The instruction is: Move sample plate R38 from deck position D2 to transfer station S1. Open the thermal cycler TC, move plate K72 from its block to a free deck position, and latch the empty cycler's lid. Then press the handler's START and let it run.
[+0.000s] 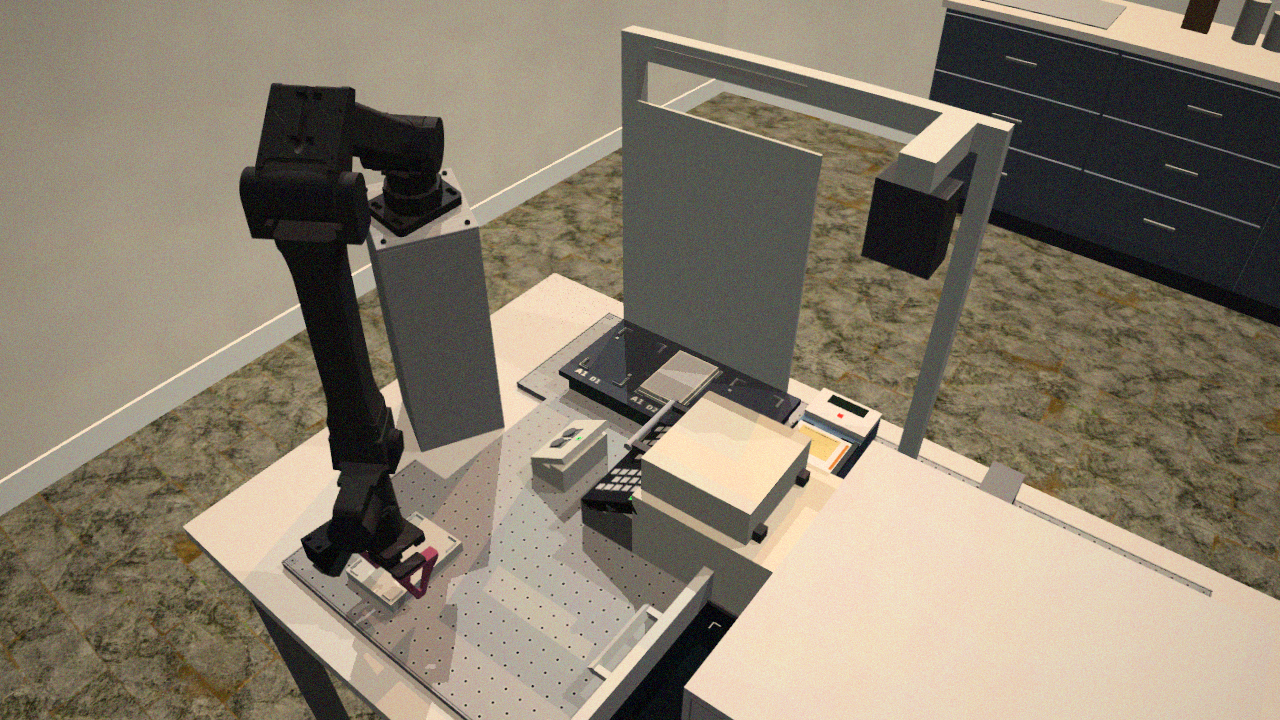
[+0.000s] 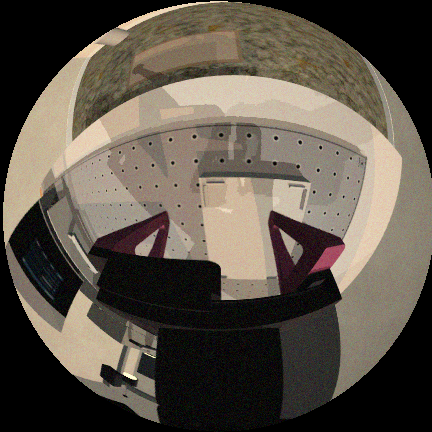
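Pixels of known places: gripper, fingertip midpoint: (image 1: 400,581) (image 2: 218,216); arm's base, link origin: (image 1: 415,206).
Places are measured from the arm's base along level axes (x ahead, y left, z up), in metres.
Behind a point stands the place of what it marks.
My gripper (image 1: 393,573) {x 0.252, y -0.301, z -0.383 m} (image 2: 218,216) {x 0.252, y -0.301, z -0.383 m} is open and empty, pointing down with its magenta fingers on either side of a pale pad with corner brackets (image 1: 444,542) {x 0.240, y -0.210, z -0.390 m} (image 2: 235,235) {x 0.234, y -0.275, z -0.390 m} at the front left. No label is readable on the pad. A light flat plate (image 1: 680,375) {x 0.294, y 0.284, z -0.348 m} lies on the dark deck (image 1: 601,353) {x 0.134, y 0.252, z -0.364 m} by the "D2" mark; its name cannot be read. The boxy cream unit, apparently the thermal cycler (image 1: 680,537) {x 0.538, y -0.023, z -0.307 m}, has its thick lid (image 1: 726,454) {x 0.542, y 0.066, z -0.210 m} down over the block; K72 does not show. A small pale box with two dark buttons (image 1: 569,445) {x 0.276, y 0.026, z -0.338 m} stands left of it.
A black keypad panel (image 1: 615,483) {x 0.390, y 0.008, z -0.329 m} is beside the cycler. A grey screen (image 1: 716,241) {x 0.289, y 0.373, z -0.117 m} and gantry post (image 1: 957,295) {x 0.689, y 0.402, z -0.055 m} rise behind the deck. A small device with an orange-bordered card (image 1: 827,443) {x 0.576, y 0.318, z -0.358 m} is beyond the cycler. A large white cabinet (image 1: 984,573) {x 0.917, y -0.070, z -0.009 m} fills the right; a handled panel (image 1: 657,635) {x 0.607, y -0.155, z -0.322 m} stands at the front.
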